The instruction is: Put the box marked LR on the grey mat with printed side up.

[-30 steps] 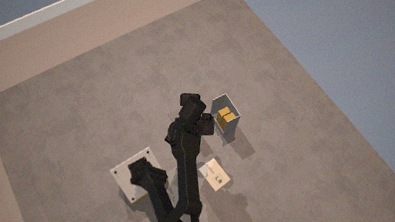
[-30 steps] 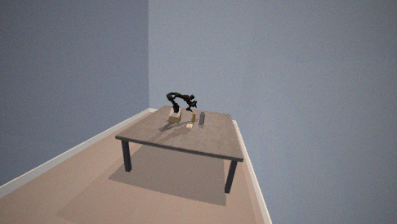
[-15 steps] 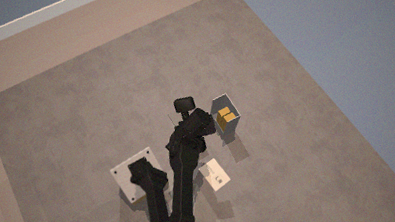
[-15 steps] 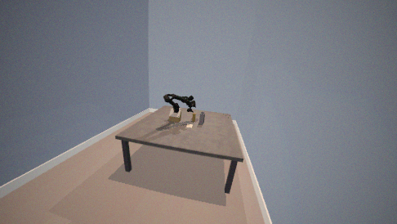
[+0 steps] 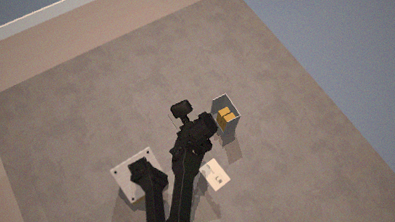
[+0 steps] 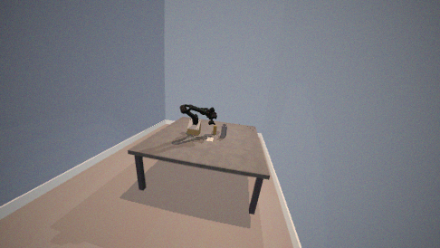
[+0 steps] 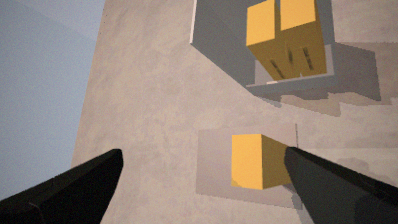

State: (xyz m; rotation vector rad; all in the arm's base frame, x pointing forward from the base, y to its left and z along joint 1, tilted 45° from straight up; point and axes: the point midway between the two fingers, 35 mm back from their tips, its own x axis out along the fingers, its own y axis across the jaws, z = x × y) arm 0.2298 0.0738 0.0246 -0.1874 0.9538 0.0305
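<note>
The grey mat lies 180 mm below my gripper tip and 60 mm to the left of it.
</note>
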